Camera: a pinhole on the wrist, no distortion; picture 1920 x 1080 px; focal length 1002.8 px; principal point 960.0 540.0 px. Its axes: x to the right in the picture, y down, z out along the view. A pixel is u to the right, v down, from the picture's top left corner.
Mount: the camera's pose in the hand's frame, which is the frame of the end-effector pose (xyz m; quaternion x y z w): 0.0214 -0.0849 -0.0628 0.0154 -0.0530 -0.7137 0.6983
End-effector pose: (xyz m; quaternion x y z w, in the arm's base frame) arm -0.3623 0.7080 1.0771 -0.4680 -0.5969 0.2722 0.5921
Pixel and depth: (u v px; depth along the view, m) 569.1 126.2 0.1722
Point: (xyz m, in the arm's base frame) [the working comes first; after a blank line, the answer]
In the camera's frame: -0.0671 -0.0711 0.1722

-0.4671 0.6709 1.0396
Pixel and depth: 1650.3 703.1 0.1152
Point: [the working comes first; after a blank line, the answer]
In the camera's frame: 0.0793 0.0187 0.1152

-0.4514 0.6796 1.2197
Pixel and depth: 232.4 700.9 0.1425
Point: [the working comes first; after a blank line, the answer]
In the camera's frame: -0.1034 0.0229 0.1425

-0.4244 0.7650 1.0581
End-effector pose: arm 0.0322 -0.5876 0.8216 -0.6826 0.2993 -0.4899 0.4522
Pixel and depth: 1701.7 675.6 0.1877
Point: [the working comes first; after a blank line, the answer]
In the camera's frame: 0.1388 0.0254 0.1877

0.1588 -0.4778 1.0115
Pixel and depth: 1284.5 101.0 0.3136
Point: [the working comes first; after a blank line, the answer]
In the camera's frame: 0.1015 -0.1373 0.3136

0.2023 -0.3151 0.8877
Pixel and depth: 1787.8 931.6 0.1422
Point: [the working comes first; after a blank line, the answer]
In the camera's frame: 0.1174 0.0555 0.1422

0.1306 -0.5291 1.0135
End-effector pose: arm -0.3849 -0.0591 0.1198 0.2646 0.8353 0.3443 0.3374
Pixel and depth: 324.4 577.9 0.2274
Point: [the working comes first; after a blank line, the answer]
In the camera's frame: -0.1441 0.0086 0.2274

-0.2606 0.0551 0.0852
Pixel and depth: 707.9 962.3 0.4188
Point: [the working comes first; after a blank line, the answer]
In the camera's frame: -0.1053 0.1764 0.4188

-0.2050 0.2177 -0.1066
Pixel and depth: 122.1 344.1 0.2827
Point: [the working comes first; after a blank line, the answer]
In the camera's frame: -0.2362 -0.0552 0.2827

-0.1655 0.0876 0.1595
